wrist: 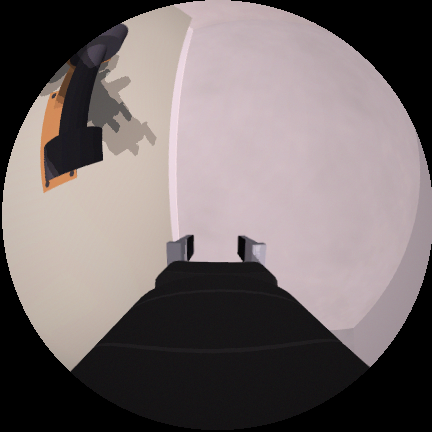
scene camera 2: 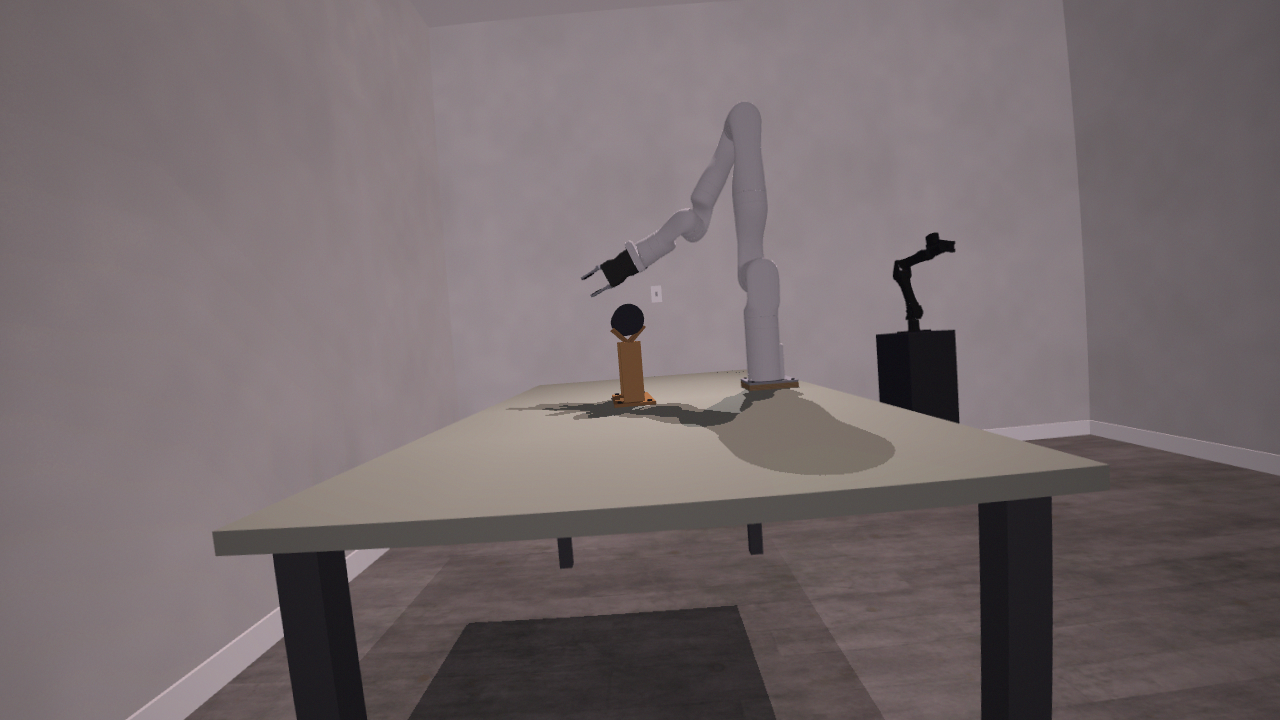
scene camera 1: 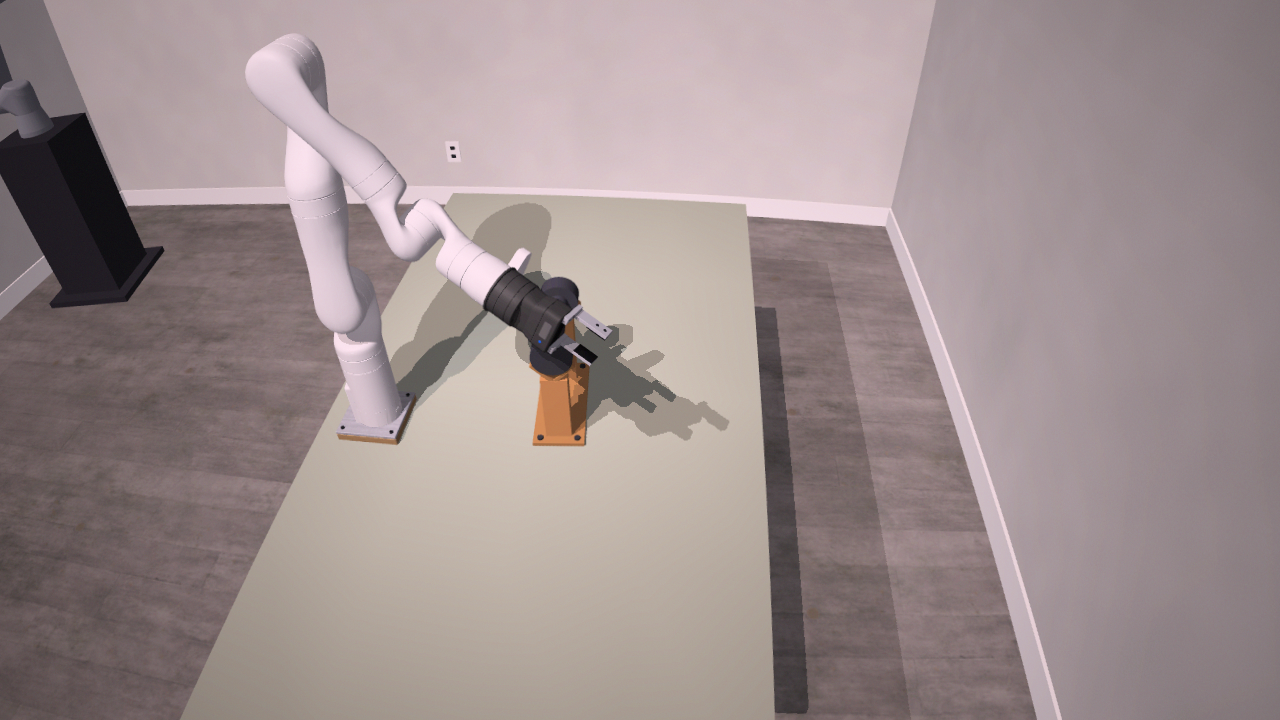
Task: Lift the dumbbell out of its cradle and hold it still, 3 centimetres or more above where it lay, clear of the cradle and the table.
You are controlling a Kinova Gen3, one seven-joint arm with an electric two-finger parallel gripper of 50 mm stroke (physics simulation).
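Pixels of known places: gripper, fingertip midpoint: (wrist: 215,244) (scene camera 2: 587,287) (scene camera 1: 601,348); arm's base at its link origin: (scene camera 2: 764,379) (scene camera 1: 380,411).
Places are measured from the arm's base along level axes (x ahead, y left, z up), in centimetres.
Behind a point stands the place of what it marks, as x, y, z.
Observation:
The dark dumbbell (scene camera 1: 550,360) @(36.6, -8.2, 18.4) (scene camera 2: 627,319) @(38.6, 11.6, 18.6) (wrist: 77,100) @(37.1, -1.0, 20.5) lies level in the top of its orange cradle (scene camera 1: 554,407) @(36.4, -7.9, 6.4) (scene camera 2: 631,371) @(38.6, 11.3, 6.1) (wrist: 51,120) @(35.5, 5.4, -1.4). One round end faces scene camera 2; the wrist view shows the handle and both ends at the upper left. In scene camera 1 the arm hides the handle and part of the ends. My gripper (scene camera 1: 600,346) @(45.3, -19.6, 30.2) (scene camera 2: 588,285) @(45.3, -19.6, 30.2) (wrist: 215,244) @(45.3, -19.6, 30.2) is open and empty. It hangs above the dumbbell's height, apart from it, and slants down past it, with its fingertips beyond it on the side away from the arm's base.
The cradle stands on the pale table (scene camera 1: 537,582) @(32.5, -40.0, -2.2) (scene camera 2: 626,465) @(48.8, 71.6, -2.2) (wrist: 100,250) @(40.9, -30.6, -2.2). The arm's base (scene camera 1: 375,416) @(0.5, -4.5, 3.0) (scene camera 2: 769,383) @(1.4, 6.2, -0.6) is fixed to the table beside the cradle. A black pedestal (scene camera 1: 71,205) (scene camera 2: 917,371) with another arm stands off the table.

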